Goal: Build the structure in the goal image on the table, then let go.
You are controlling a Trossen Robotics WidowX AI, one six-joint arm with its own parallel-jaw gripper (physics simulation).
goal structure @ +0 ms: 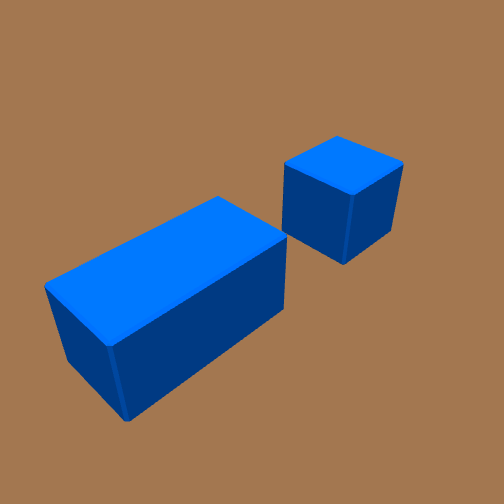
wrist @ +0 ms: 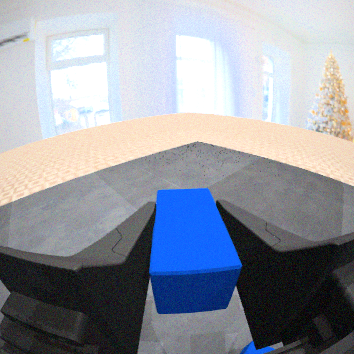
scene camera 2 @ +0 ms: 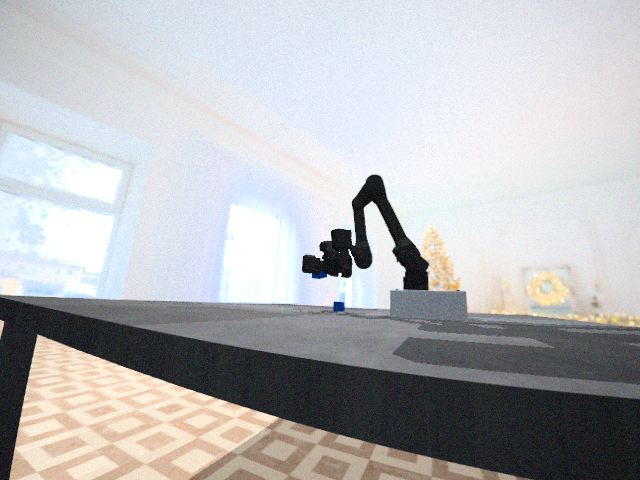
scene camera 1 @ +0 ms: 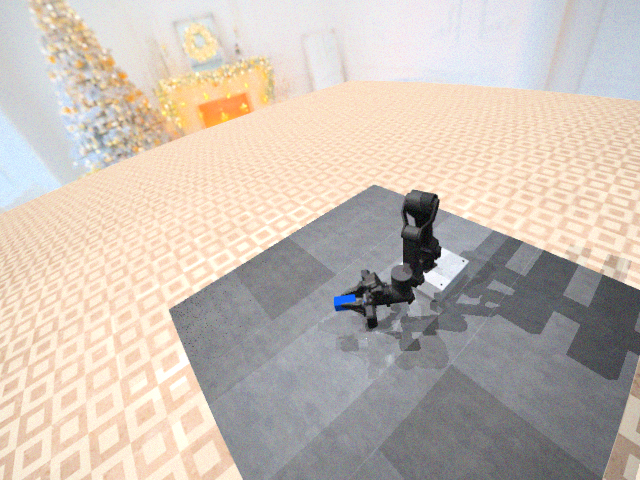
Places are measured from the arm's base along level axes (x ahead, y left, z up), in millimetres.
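Pixels of known places: gripper, fingertip midpoint: [wrist: 185, 207] [scene camera 2: 318, 270] [scene camera 1: 340, 300]; arm's base, link origin: [scene camera 2: 417, 291] [scene camera 1: 425, 264].
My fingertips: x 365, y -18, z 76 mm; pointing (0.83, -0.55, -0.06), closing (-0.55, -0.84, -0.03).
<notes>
For each thing: its middle in the pictures, then the offset to it from my fingertips. "spot": a spot on its surface instead. Level surfaces: height alone.
- table, surface height: dz -147 mm
- second blue block, body centre: [scene camera 2: 339, 306] dz -131, dx -91, dy -9 mm
- table's far corner, surface spot: [wrist: 198, 145] spot: dz -147, dx +492, dy -461 mm
My gripper [scene camera 1: 351, 301] [scene camera 2: 316, 271] [wrist: 185, 208] is shut on a blue block [scene camera 1: 343, 302] [scene camera 2: 318, 275] [wrist: 186, 232]. It holds the block above the table [scene camera 1: 289, 372] [scene camera 2: 248, 330] [wrist: 65, 215], and the fingers point roughly sideways. In the wrist view the block lies lengthwise between the two fingers, with its long top face showing. A second blue block [scene camera 2: 338, 306] [wrist: 256, 348] stands on the table, lower than the held block and nearer the arm's base. Part of it shows at the bottom edge of the wrist view. It does not show in scene camera 1's view.
The arm's pale base block [scene camera 1: 447, 271] [scene camera 2: 428, 303] stands on the table behind the gripper. The black arm [scene camera 1: 419, 227] [scene camera 2: 385, 206] rises from it and folds down to the gripper. The table's far corner [wrist: 198, 145] shows ahead of the fingers in the wrist view.
</notes>
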